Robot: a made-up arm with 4 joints.
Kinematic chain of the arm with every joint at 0, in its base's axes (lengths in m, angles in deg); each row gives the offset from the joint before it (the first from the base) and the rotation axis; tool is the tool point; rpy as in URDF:
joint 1: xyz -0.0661 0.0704 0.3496 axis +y
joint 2: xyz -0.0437 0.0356 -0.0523 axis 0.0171 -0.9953 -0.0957
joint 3: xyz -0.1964 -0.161 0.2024 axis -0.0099 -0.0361 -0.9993
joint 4: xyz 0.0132 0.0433 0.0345 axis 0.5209 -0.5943 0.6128
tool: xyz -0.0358 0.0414 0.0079 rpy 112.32 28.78 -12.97
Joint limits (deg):
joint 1: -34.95..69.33
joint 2: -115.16..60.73
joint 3: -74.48..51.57
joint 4: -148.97..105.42
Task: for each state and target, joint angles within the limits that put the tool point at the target. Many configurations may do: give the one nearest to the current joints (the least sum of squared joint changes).
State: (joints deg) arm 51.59 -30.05 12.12 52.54
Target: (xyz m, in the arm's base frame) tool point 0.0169 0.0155 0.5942
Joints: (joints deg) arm 32.31 -35.20 35.01 41.56
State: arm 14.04 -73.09 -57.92 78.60
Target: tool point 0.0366 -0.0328 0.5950
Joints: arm 1.43 -71.28 -24.22 81.69
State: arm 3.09 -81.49 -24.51 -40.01
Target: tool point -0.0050 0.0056 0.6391
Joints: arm -8.20 -70.41 -48.42 -34.66
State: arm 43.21 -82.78 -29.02 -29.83
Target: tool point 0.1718 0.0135 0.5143
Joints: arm 33.42 -70.27 -33.33 -16.19
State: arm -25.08 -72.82 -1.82 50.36
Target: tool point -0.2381 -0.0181 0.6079
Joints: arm -13.23 -35.41 -24.64 37.22
